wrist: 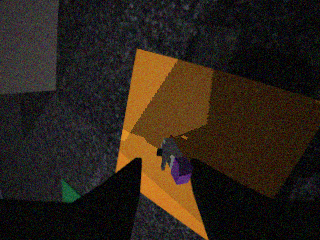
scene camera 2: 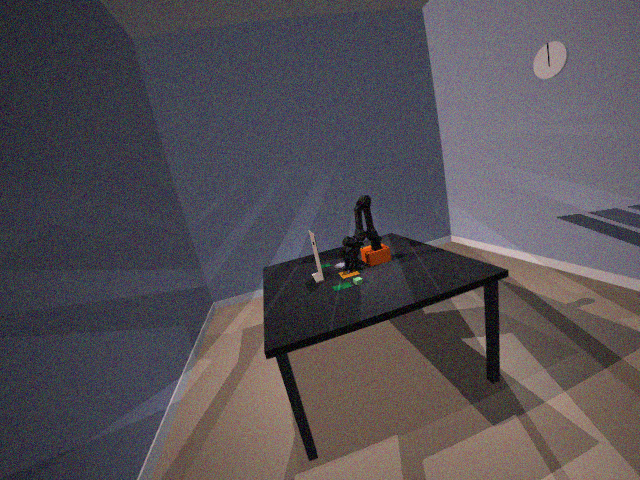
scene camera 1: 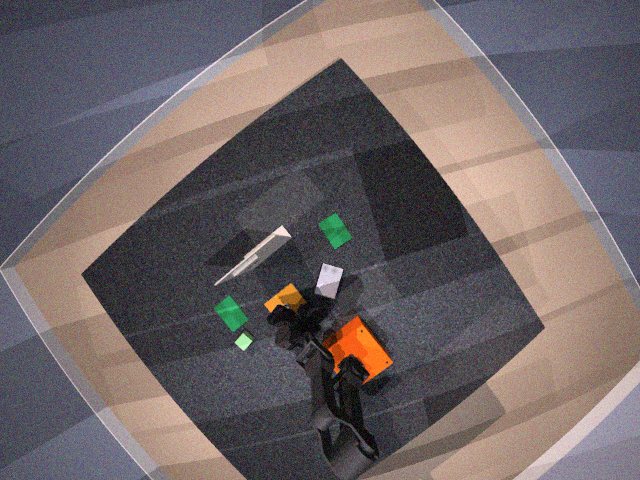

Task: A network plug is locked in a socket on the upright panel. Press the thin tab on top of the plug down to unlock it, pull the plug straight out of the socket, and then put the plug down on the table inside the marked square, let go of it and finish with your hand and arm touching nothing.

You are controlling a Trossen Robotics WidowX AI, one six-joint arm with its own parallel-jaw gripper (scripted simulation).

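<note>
My gripper (scene camera 1: 286, 308) is visible, and you'd get my gripper from the wrist too (wrist: 165, 164). There's also a network plug (wrist: 181, 169), and an orange marked square (wrist: 254, 133) along with it.
</note>
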